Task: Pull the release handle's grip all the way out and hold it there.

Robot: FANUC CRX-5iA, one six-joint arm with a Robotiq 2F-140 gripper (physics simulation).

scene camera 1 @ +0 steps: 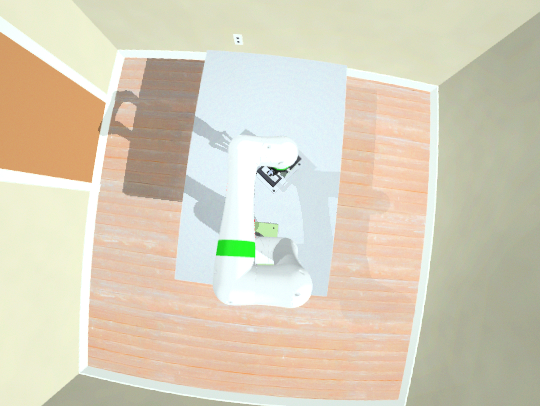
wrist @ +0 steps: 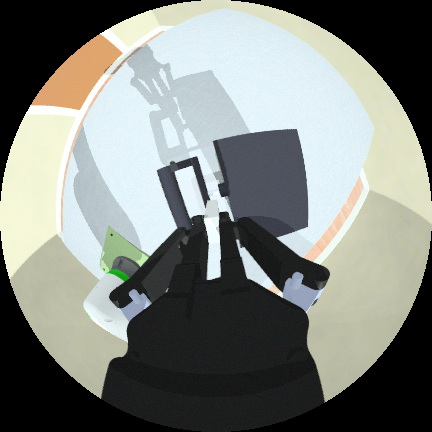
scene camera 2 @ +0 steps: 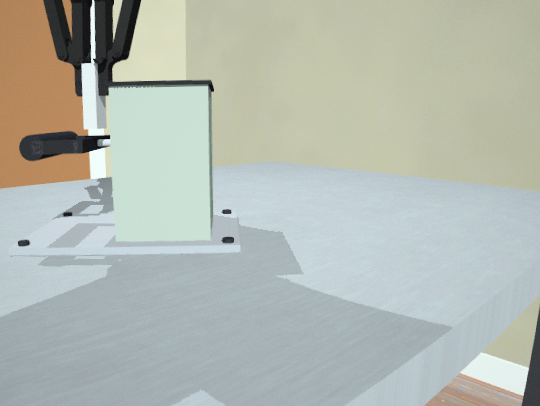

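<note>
The release handle's grip (scene camera 2: 47,146) (wrist: 172,195) is a dark tube on a rectangular frame, level, at the left of a pale green box (scene camera 2: 162,165) with a dark top (wrist: 265,185). A short light rod shows between frame and box in scene camera 2. My gripper (scene camera 2: 94,125) (wrist: 213,208) points down, shut, with its pale fingertips together and nothing held. In the wrist view the tips overlap the gap between the frame's box-side bar and the box. In scene camera 2 they end slightly above the frame's height. Contact cannot be told. In scene camera 1 the arm hides the fingers.
The box stands on a light base plate (scene camera 2: 170,248) with dark bolts, on a grey-white table (scene camera 1: 280,100) (scene camera 2: 375,225) (wrist: 300,75). A green plate (scene camera 1: 268,229) (wrist: 111,242) lies near the arm's base. The white arm (scene camera 1: 240,200) reaches over the table. Walls stand around.
</note>
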